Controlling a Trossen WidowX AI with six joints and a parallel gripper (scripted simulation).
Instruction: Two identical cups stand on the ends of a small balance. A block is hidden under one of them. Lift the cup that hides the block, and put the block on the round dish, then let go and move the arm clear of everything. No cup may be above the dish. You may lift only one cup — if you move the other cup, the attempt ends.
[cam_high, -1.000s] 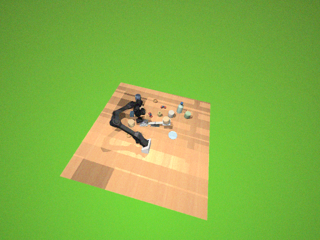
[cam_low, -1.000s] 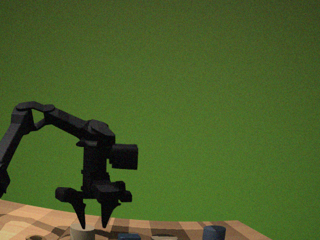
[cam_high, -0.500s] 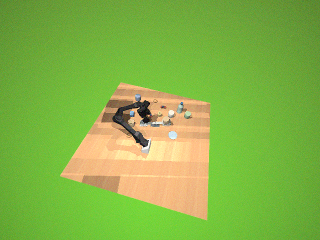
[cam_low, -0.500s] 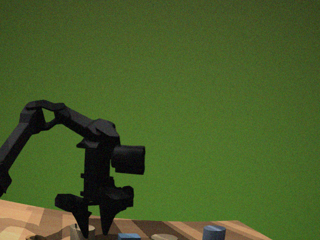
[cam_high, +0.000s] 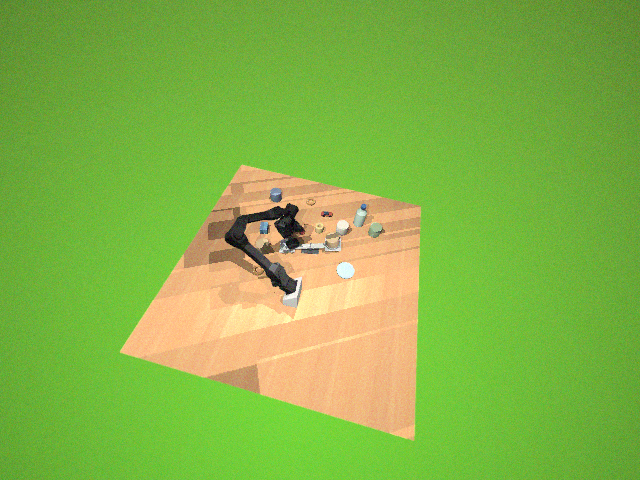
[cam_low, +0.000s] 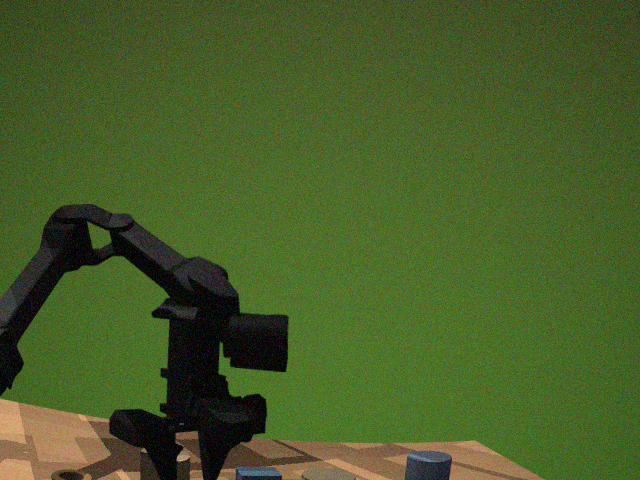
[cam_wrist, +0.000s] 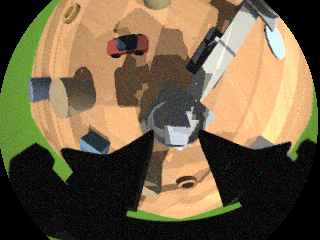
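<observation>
Right now the grey block is 20 mm below my gripper tip. Also, from my gripper tip: blue block (100 mm ahead, 160 mm to the left, 40 mm below); then grey balance (10 mm ahead, 130 mm to the right, 20 mm below); then tan holed cylinder (160 mm ahead, 160 mm to the right, 40 mm below).
</observation>
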